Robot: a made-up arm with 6 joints. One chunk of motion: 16 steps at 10 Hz.
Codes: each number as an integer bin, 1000 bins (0 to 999) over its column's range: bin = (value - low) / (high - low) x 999, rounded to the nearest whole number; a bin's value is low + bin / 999 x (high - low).
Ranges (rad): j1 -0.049..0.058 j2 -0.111..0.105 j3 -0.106..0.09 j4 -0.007..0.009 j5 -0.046..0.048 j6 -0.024..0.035
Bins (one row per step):
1: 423 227 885 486 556 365
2: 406 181 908 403 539 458
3: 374 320 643 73 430 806
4: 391 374 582 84 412 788
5: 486 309 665 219 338 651
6: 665 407 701 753 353 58
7: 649 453 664 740 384 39
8: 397 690 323 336 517 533
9: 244 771 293 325 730 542
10: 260 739 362 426 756 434
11: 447 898 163 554 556 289
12: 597 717 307 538 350 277
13: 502 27 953 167 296 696
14: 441 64 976 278 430 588
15: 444 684 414 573 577 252
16: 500 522 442 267 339 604
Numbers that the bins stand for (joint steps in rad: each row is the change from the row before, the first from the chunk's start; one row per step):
1: -0.00369 -0.06192 0.06763 0.00078 0.00632 -0.00244
2: -0.00551 -0.07186 0.07215 -0.00055 0.00472 0.00305
3: -0.00894 -0.04181 0.02015 -0.00583 -0.00554 0.02360
4: -0.00712 -0.03014 0.00819 -0.00565 -0.00723 0.02254
5: 0.00305 -0.04419 0.02447 -0.00349 -0.01420 0.01445
6: 0.02223 -0.02300 0.03153 0.00506 -0.01278 -0.02057
7: 0.02051 -0.01305 0.02427 0.00485 -0.00987 -0.02170
8: -0.00648 0.03819 -0.04263 -0.00162 0.00265 0.00748
9: -0.02287 0.05570 -0.04851 -0.00179 0.02269 0.00801
10: -0.02115 0.04878 -0.03498 -0.00018 0.02514 0.00163
11: -0.00112 0.08316 -0.07402 0.00187 0.00632 -0.00693
12: 0.01494 0.04403 -0.04577 0.00162 -0.01307 -0.00764
13: 0.00477 -0.10516 0.08097 -0.00433 -0.01815 0.01711
14: -0.00177 -0.09716 0.08549 -0.00255 -0.00554 0.01073
15: -0.00144 0.03689 -0.02477 0.00218 0.00829 -0.00912
16: 0.00455 0.00186 -0.01928 -0.00272 -0.01410 0.01167

